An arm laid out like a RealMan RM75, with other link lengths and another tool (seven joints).
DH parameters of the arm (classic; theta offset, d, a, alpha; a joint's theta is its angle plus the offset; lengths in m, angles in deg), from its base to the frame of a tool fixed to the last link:
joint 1: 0 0.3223 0 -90
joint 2: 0 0 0 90
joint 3: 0 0.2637 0 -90
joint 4: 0 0 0 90
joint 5: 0 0.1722 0 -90
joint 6: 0 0 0 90
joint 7: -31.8 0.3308 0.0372 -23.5
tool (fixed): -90 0.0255 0 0
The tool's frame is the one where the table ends.
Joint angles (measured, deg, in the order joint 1, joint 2, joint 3, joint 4, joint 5, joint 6, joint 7), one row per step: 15.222, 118.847, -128.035, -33.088, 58.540, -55.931, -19.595; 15.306, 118.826, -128.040, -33.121, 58.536, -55.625, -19.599; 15.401, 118.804, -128.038, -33.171, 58.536, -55.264, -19.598; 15.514, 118.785, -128.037, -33.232, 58.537, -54.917, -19.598; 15.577, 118.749, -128.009, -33.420, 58.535, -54.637, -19.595; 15.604, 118.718, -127.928, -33.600, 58.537, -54.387, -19.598; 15.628, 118.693, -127.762, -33.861, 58.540, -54.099, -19.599; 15.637, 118.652, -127.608, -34.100, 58.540, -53.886, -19.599; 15.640, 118.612, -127.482, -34.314, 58.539, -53.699, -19.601; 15.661, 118.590, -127.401, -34.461, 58.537, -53.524, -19.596; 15.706, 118.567, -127.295, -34.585, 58.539, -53.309, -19.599; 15.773, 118.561, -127.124, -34.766, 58.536, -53.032, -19.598; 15.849, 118.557, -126.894, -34.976, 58.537, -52.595, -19.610
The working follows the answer.
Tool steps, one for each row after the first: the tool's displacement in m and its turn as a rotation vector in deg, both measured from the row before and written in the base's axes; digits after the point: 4 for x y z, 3 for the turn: 0.0001, 0.0004, -0.0015, -0.255, 0.000, -0.048; 0.0001, 0.0005, -0.0017, -0.290, 0.021, -0.060; -0.0002, 0.0006, -0.0017, -0.278, 0.030, -0.027; -0.0008, 0.0006, -0.0010, -0.169, 0.108, 0.035; -0.0003, 0.0005, -0.0005, -0.100, 0.115, -0.018; -0.0005, 0.0007, -0.0002, -0.046, 0.200, -0.026; -0.0004, 0.0006, 0.0002, 0.006, 0.164, -0.008; -0.0004, 0.0005, 0.0002, -0.001, 0.138, -0.003; -0.0003, 0.0004, -0.0002, -0.047, 0.105, -0.003; -0.0002, 0.0005, -0.0003, -0.064, 0.088, -0.030; -0.0005, 0.0007, -0.0003, -0.057, 0.161, -0.026; -0.0001, 0.0008, -0.0008, -0.139, 0.187, -0.107
Tool pose at each row, in the base's axes (x y z in m, rotation vector in deg; rounded; the steps above come from the unrounded poses): 0.3384, 0.5118, 0.0651, -88.049, -80.130, -51.049; 0.3384, 0.5123, 0.0636, -88.280, -80.262, -50.931; 0.3385, 0.5127, 0.0619, -88.551, -80.395, -50.782; 0.3382, 0.5133, 0.0602, -88.788, -80.534, -50.611; 0.3375, 0.5140, 0.0592, -88.911, -80.589, -50.397; 0.3372, 0.5144, 0.0587, -89.029, -80.560, -50.248; 0.3367, 0.5151, 0.0585, -89.132, -80.431, -50.059; 0.3362, 0.5157, 0.0587, -89.173, -80.305, -49.921; 0.3358, 0.5162, 0.0589, -89.209, -80.205, -49.800; 0.3355, 0.5166, 0.0586, -89.272, -80.159, -49.681; 0.3353, 0.5171, 0.0584, -89.364, -80.117, -49.584; 0.3348, 0.5178, 0.0581, -89.467, -80.021, -49.423; 0.3348, 0.5186, 0.0573, -89.703, -79.904, -49.240

